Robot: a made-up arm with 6 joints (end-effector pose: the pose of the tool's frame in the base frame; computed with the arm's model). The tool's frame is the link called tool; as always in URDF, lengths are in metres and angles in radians.
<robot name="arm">
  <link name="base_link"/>
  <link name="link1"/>
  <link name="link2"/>
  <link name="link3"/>
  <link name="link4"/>
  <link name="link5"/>
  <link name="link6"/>
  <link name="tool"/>
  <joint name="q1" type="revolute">
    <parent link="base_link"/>
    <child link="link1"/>
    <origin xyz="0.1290 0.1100 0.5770" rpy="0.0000 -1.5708 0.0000"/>
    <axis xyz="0 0 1"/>
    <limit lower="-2.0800" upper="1.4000" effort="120" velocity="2.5"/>
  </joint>
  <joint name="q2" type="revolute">
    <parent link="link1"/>
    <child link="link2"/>
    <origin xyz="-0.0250 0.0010 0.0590" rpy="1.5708 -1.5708 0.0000"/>
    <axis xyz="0 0 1"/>
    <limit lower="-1.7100" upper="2.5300" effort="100" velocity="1.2"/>
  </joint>
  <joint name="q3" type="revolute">
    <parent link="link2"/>
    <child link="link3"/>
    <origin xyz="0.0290 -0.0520 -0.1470" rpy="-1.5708 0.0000 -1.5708"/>
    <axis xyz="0 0 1"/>
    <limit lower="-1.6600" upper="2.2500" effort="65" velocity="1.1"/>
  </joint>
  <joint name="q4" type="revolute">
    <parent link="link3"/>
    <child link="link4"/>
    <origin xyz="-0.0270 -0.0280 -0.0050" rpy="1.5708 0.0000 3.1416"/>
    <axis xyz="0 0 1"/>
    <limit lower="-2.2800" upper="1.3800" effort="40" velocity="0.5"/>
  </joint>
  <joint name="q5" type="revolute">
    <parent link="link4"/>
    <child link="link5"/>
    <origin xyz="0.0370 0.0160 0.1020" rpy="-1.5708 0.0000 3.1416"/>
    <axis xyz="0 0 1"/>
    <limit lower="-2.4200" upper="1.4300" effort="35" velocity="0.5"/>
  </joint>
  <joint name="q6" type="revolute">
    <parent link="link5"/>
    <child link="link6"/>
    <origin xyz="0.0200 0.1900 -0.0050" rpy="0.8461 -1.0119 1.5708"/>
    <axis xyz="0 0 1"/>
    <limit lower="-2.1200" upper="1.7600" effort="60" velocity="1.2"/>
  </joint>
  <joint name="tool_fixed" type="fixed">
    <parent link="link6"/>
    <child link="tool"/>
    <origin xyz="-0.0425 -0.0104 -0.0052" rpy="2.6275 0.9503 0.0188"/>
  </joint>
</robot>
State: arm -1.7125 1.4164 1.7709 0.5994 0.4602 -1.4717
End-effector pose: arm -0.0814 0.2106 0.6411 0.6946 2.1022 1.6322
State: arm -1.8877 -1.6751 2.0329 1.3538 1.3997 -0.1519
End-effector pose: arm 0.1277 -0.1254 0.6329 0.9835 0.3299 -1.7620
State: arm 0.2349 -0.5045 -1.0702 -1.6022 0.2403 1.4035
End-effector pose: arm 0.0362 0.2051 0.4160 2.5271 0.0378 -0.5226
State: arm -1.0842 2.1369 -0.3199 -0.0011 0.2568 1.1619
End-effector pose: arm 0.1634 0.1684 0.5830 2.7437 -0.6889 0.8497
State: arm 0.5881 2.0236 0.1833 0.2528 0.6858 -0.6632
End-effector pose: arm 0.1896 0.1210 0.4681 2.9599 -0.7709 0.7147
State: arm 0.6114 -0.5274 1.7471 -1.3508 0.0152 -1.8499
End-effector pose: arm 0.1681 0.2626 0.5815 2.1077 -0.5615 1.1670
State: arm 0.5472 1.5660 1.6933 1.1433 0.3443 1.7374
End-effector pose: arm -0.1403 0.1574 0.4018 1.8704 -0.6323 -1.4525
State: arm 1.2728 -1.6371 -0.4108 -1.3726 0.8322 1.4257
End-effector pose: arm -0.0191 -0.0140 0.4485 1.2918 0.3117 -1.6141
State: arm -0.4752 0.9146 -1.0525 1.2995 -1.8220 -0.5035
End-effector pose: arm -0.0317 0.1833 0.7828 1.8733 -1.0399 0.1691
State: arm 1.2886 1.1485 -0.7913 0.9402 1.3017 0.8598
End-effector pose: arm 0.0127 -0.0807 0.2979 1.1445 1.3553 -1.5743
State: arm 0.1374 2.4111 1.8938 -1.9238 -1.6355 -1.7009
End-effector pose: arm 0.1675 0.1421 0.4467 2.0467 -1.1772 -1.4302
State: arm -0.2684 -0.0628 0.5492 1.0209 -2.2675 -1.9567
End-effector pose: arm 0.1305 0.4196 0.6155 1.1399 -0.4659 1.3002
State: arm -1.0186 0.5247 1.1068 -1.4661 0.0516 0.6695
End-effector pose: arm -0.0130 0.0531 0.6272 2.0199 -1.1982 0.0417
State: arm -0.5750 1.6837 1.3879 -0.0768 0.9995 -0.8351
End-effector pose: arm 0.0495 0.1122 0.4804 -1.3439 1.7991 -0.0958
